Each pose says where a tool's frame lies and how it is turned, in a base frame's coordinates. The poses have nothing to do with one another.
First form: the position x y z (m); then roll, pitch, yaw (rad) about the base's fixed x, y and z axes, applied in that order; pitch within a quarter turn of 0, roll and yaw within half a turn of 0.
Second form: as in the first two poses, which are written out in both.
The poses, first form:
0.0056 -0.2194 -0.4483 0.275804 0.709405 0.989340
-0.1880 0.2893 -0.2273 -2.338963 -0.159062 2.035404
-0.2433 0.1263 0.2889 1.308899 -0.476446 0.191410
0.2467 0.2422 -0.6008 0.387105 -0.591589 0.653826
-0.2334 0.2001 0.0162 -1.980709 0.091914 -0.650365
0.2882 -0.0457 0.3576 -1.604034 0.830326 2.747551
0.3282 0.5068 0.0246 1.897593 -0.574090 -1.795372
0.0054 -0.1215 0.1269 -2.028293 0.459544 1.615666
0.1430 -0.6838 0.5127 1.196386 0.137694 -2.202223
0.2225 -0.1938 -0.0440 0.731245 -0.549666 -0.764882
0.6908 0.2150 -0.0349 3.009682 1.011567 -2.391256
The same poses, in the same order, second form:
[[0.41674 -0.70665 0.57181 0.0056], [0.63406 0.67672 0.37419 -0.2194], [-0.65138 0.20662 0.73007 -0.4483], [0 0 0 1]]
[[-0.44242 0.57012 -0.69226 -0.1880], [0.88271 0.41317 -0.22386 0.2893], [0.15839 -0.71011 -0.68605 -0.2273], [0 0 0 1]]
[[0.87240 -0.48415 0.06718 -0.2433], [0.16906 0.16991 -0.97085 0.1263], [0.45862 0.85833 0.23008 0.2889], [0 0 0 1]]
[[0.65887 -0.73033 -0.18030 0.2467], [0.50486 0.60698 -0.61375 0.2422], [0.55768 0.31335 0.76864 -0.6008], [0 0 0 1]]
[[0.79250 -0.30830 0.52620 -0.2334], [-0.60292 -0.26621 0.75208 0.2001], [-0.09178 -0.91328 -0.39685 0.0162], [0 0 0 1]]
[[-0.62293 0.69396 -0.36106 0.2882], [0.25901 -0.25255 -0.93227 -0.0457], [-0.73815 -0.67426 -0.02242 0.3576], [0 0 0 1]]
[[-0.18699 -0.19841 -0.96212 0.3282], [-0.81860 0.57290 0.04095 0.5068], [0.54307 0.79525 -0.26955 0.0246], [0 0 0 1]]
[[-0.04020 0.45911 -0.88747 0.0054], [0.89535 -0.37771 -0.23596 -0.1215], [-0.44354 -0.80408 -0.39588 0.1269], [0 0 0 1]]
[[-0.58471 0.21980 -0.78090 0.1430], [-0.79955 -0.31900 0.50888 -0.6838], [-0.13726 0.92191 0.36226 0.5127], [0 0 0 1]]
[[0.61519 0.26373 -0.74296 0.2225], [-0.59045 0.77859 -0.21253 -0.1938], [0.52240 0.56943 0.63470 -0.0440], [0 0 0 1]]
[[-0.38806 -0.75751 0.52496 0.6908], [-0.36176 0.64908 0.66920 0.2150], [-0.84766 0.06978 -0.52592 -0.0349], [0 0 0 1]]

